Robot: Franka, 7 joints.
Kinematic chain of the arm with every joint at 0, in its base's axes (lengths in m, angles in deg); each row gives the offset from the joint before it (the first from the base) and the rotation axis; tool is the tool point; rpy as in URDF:
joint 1: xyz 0 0 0.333 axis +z
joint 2: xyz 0 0 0 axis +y
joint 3: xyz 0 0 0.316 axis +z
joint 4: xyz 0.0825 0 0 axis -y
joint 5: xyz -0.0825 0 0.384 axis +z
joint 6: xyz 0 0 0 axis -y
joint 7: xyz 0.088 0 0 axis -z
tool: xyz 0 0 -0.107 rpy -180 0 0
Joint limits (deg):
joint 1: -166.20..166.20
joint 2: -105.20..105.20
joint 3: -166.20..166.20
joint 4: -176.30..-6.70
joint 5: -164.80..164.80
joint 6: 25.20..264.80
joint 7: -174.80..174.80
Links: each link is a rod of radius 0.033 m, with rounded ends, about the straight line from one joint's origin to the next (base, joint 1, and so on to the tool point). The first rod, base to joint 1, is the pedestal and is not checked.
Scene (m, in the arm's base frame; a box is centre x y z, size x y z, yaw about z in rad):
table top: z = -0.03
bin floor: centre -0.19 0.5 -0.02 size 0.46 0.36 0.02 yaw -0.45
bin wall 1: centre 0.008 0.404 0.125 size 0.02 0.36 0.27 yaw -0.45
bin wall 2: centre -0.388 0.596 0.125 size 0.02 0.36 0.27 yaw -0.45
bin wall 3: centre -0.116 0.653 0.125 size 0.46 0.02 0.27 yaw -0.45
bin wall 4: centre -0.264 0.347 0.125 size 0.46 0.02 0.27 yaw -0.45
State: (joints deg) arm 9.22 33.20 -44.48 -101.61 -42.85 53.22 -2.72
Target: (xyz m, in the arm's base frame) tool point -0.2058 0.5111 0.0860
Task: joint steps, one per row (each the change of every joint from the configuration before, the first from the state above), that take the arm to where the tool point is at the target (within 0.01 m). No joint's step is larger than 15 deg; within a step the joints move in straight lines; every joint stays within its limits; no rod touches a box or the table.
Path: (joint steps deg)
1: 13.48 -1.86 12.74 1.14 2.31 1.64 0.00
2: 13.48 -1.86 12.74 1.14 2.30 1.65 0.00
3: 13.48 -1.87 12.75 1.14 2.31 1.64 0.00
4: 13.48 -1.86 12.74 1.15 2.30 1.64 0.00
5: 13.48 -1.86 12.74 1.14 2.31 1.65 0.00
6: 13.48 -1.86 12.74 1.14 2.30 1.64 0.00
7: 0.42 10.99 -1.28 1.02 -0.86 5.14 0.00
8: 0.42 11.00 -1.28 1.02 -0.86 5.15 0.00
9: 0.42 10.99 -1.28 1.02 -0.86 5.15 0.00

